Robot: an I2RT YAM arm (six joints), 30 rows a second.
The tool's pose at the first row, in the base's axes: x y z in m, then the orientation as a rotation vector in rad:
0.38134, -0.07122, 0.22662, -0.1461, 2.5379, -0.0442
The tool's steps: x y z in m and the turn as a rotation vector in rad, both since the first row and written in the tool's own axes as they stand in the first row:
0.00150, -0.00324, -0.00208, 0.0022, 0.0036, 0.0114
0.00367, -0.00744, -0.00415, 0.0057, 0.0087, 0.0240
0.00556, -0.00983, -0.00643, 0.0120, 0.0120, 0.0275
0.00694, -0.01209, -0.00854, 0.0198, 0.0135, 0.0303
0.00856, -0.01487, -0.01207, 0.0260, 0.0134, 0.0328
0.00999, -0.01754, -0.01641, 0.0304, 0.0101, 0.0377
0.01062, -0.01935, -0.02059, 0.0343, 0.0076, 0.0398
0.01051, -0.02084, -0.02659, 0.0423, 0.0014, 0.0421
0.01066, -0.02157, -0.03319, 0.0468, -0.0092, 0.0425
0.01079, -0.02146, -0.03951, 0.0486, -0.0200, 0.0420
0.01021, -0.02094, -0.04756, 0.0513, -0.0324, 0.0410
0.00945, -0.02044, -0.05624, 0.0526, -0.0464, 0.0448
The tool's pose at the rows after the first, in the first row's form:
0.37924, -0.07461, 0.22770, -0.1308, 2.5420, -0.0428
0.37669, -0.07903, 0.22846, -0.1134, 2.5476, -0.0427
0.37408, -0.08163, 0.22944, -0.1065, 2.5507, -0.0496
0.37198, -0.08403, 0.23055, -0.0998, 2.5518, -0.0586
0.36892, -0.08698, 0.23273, -0.0942, 2.5514, -0.0655
0.36555, -0.08980, 0.23568, -0.0862, 2.5480, -0.0688
0.36284, -0.09167, 0.23889, -0.0820, 2.5453, -0.0727
0.35969, -0.09315, 0.24400, -0.0760, 2.5386, -0.0814
0.35591, -0.09389, 0.24941, -0.0737, 2.5276, -0.0859
0.35222, -0.09380, 0.25455, -0.0737, 2.5167, -0.0874
0.34810, -0.09323, 0.26148, -0.0739, 2.5041, -0.0900
0.34377, -0.09265, 0.26904, -0.0687, 2.4902, -0.0889

